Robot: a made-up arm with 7 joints.
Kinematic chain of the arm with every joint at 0, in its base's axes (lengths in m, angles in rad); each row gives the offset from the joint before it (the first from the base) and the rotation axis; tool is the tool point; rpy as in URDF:
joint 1: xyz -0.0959 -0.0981 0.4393 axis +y
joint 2: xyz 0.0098 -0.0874 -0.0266 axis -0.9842 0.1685 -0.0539
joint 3: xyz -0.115 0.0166 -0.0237 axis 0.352 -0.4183 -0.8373
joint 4: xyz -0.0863 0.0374 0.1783 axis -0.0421 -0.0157 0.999
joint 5: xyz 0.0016 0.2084 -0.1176 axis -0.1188 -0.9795 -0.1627
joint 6: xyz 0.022 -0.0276 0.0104 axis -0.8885 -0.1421 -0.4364
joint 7: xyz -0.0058 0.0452 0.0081 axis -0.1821 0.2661 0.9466
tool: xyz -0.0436 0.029 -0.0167 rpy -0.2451 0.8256 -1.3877
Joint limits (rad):
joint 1: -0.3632..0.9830
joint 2: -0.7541..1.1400
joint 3: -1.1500..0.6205
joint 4: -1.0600..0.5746
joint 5: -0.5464..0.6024
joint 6: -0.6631..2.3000
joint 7: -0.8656..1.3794
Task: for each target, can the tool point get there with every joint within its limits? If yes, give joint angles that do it. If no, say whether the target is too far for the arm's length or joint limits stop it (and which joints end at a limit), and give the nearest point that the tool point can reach.
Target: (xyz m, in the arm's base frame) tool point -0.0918 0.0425 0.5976
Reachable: yes | joints 0.5216 -0.4742 0.1450 -0.5136 0.0120 0.1232 0.0763
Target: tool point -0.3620 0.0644 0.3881
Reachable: yes | joints -0.2263 0.0169 0.0297 0.2432 0.2835 -0.0258 0.9636
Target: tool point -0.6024 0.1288 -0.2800
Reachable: no: too far | nearest point -0.3592 -0.0028 0.1105 | short by 0.479 m
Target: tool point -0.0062 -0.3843 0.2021
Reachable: no: joint limits stop it (at a limit: joint 1, joint 2, joint 4, joint 7) | nearest point -0.0827 -0.1852 0.2356 | short by 0.216 m
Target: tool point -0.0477 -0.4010 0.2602
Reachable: no: joint limits stop it (at a limit: joint 1, joint 2, joint 4, joint 7) | nearest point -0.0966 -0.1906 0.2541 | short by 0.216 m
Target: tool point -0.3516 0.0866 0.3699
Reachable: yes | joints 0.1053 0.2984 -0.5319 -0.3018 -0.1414 0.1580 -0.1147
